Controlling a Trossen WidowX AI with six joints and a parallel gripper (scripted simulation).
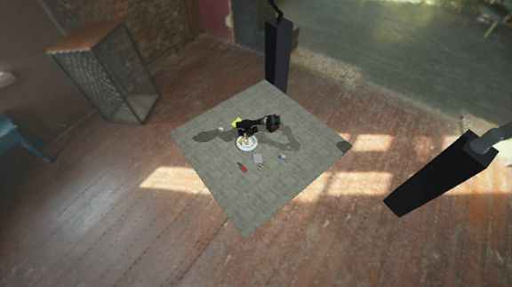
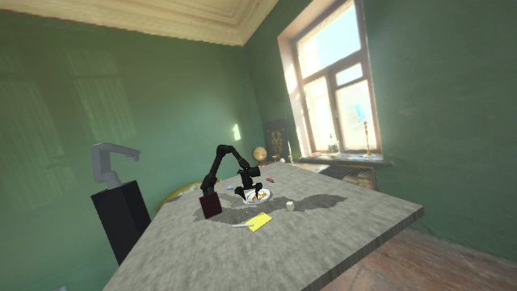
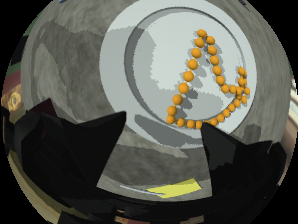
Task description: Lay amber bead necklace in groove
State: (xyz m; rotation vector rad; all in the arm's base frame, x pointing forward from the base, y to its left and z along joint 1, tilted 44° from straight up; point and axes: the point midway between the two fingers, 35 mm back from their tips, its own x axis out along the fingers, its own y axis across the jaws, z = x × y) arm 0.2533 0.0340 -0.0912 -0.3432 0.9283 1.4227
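My gripper tip is 50 mm to the right of the board, 40 mm short of it and 10 mm above it. Round my gripper tip: grey square: 260 mm to the left, 50 mm ahead, 20 mm below; then white stick: 210 mm to the right, 90 mm behind, 20 mm below; then yellow card: 220 mm to the right, 20 mm below, 10 mm behind.
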